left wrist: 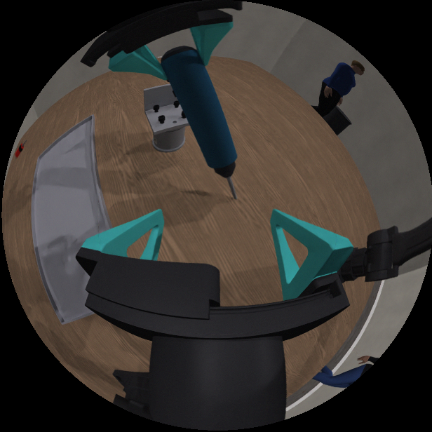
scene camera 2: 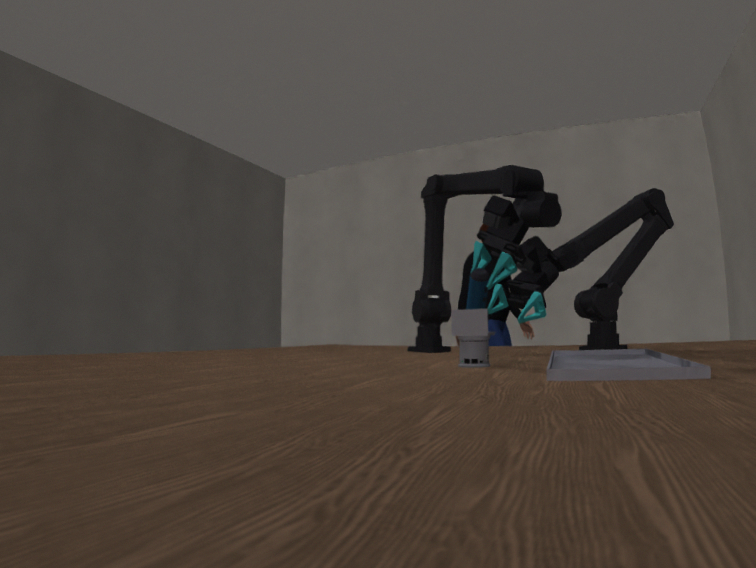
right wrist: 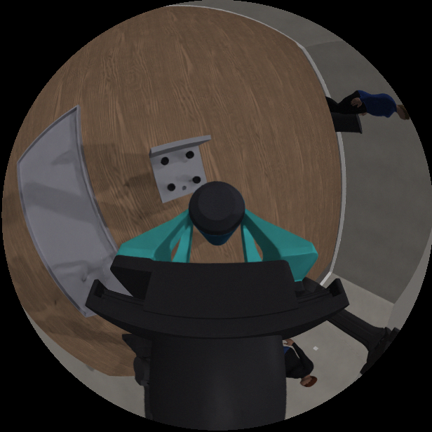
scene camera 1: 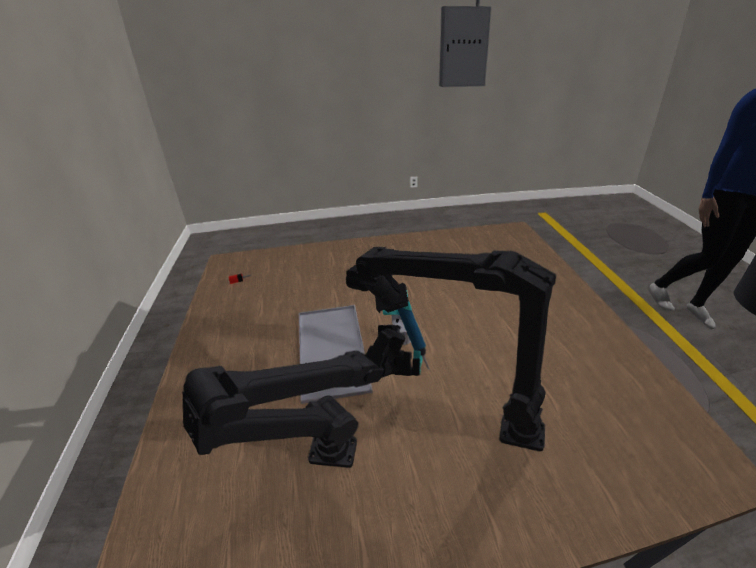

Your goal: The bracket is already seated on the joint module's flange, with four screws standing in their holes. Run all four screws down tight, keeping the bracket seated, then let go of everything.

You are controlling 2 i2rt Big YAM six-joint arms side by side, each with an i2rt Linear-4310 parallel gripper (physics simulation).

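Frame: origin at the left arm's base, x back, y up, z left, level; centimetres.
Seen in the pictures: left gripper, fingertip midpoint: (scene camera 2: pixel 502 316) (scene camera 1: pixel 406 358); right gripper, fingertip midpoint: (scene camera 2: pixel 479 284) (scene camera 1: pixel 404 310); left arm's base, link origin: (scene camera 1: pixel 333 451); right arm's base, link origin: (scene camera 2: pixel 428 351) (scene camera 1: pixel 521 433).
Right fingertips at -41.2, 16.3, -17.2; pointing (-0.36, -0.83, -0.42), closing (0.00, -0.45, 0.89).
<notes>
Offsets run from my right fingertips to a thing's top centre, as dx, dy, dz. "spot": to the spot under its first point.
The pale grey bracket (scene camera 2: pixel 469 322) (left wrist: pixel 156 116) (right wrist: pixel 181 171) sits on the round joint module @(-3.9, -10.0, +0.7) (scene camera 2: pixel 474 352) (left wrist: pixel 169 138), its tall wall upright. Four black screws stand in its plate, among them a near one (left wrist: pixel 161 119) (right wrist: pixel 171 187) and a far one (right wrist: pixel 190 154); their heads stand above the plate in the left wrist view. My right gripper (left wrist: pixel 184 68) (right wrist: pixel 216 214) is shut on the rear end of the blue screwdriver @(spot: +4.6, -3.7, -2.3) (scene camera 1: pixel 411 329) (left wrist: pixel 202 112), which hangs tilted beside the bracket, its bit in the air. My left gripper (scene camera 2: pixel 506 316) (left wrist: pixel 216 214) is open and empty, below the bit in its wrist view.
A grey tray @(+3.5, -14.7, +25.2) (scene camera 1: pixel 330 329) (scene camera 2: pixel 629 372) (left wrist: pixel 65 200) (right wrist: pixel 55 185) lies beside the module. A small red tool @(-35.2, -12.9, +75.5) (scene camera 1: pixel 235 278) (left wrist: pixel 20 149) lies near the table's far left corner in scene camera 1. The two arms' wrists are close together. A person (scene camera 1: pixel 736 152) stands beyond the table.
</notes>
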